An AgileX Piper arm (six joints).
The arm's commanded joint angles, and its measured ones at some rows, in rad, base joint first. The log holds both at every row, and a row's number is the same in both.
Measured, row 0:
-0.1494 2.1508 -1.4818 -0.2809 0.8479 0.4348
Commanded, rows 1 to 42:
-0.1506 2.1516 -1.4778 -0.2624 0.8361 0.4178
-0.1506 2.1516 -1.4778 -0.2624 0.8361 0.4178
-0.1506 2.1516 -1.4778 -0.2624 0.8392 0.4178
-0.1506 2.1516 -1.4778 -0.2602 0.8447 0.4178
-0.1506 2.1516 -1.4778 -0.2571 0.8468 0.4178
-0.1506 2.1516 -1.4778 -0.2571 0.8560 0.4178
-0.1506 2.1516 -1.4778 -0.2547 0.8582 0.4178
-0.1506 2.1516 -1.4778 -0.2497 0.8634 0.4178
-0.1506 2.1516 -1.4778 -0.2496 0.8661 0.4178
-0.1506 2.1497 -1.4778 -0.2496 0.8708 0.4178
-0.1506 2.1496 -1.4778 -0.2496 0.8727 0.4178
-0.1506 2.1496 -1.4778 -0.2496 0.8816 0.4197
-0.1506 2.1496 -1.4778 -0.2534 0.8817 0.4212
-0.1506 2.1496 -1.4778 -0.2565 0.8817 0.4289
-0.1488 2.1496 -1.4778 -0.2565 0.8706 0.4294
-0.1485 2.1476 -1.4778 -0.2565 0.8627 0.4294
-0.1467 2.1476 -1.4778 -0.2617 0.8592 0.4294
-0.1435 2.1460 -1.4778 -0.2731 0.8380 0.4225
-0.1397 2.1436 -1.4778 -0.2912 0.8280 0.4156
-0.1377 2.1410 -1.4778 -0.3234 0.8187 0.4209
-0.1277 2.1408 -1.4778 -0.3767 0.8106 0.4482
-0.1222 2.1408 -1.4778 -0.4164 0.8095 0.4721
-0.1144 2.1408 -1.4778 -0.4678 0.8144 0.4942
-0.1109 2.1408 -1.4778 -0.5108 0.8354 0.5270
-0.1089 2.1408 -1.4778 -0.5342 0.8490 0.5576
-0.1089 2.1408 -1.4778 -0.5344 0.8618 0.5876
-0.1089 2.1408 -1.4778 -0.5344 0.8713 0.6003
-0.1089 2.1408 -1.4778 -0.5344 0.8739 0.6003
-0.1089 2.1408 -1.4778 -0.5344 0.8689 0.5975
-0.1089 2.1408 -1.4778 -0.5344 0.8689 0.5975
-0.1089 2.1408 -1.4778 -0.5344 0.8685 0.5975
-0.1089 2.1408 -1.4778 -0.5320 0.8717 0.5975
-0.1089 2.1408 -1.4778 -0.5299 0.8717 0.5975
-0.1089 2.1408 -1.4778 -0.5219 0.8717 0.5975
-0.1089 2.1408 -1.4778 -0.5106 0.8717 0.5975
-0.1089 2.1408 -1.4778 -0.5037 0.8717 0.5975
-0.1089 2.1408 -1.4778 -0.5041 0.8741 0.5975
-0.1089 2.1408 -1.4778 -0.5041 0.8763 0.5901
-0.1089 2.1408 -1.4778 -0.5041 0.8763 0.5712
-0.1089 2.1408 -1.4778 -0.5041 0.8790 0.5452
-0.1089 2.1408 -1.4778 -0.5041 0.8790 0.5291
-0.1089 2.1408 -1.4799 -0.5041 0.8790 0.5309
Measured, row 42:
-0.1098 2.1508 -1.4818 -0.5092 0.8727 0.5716
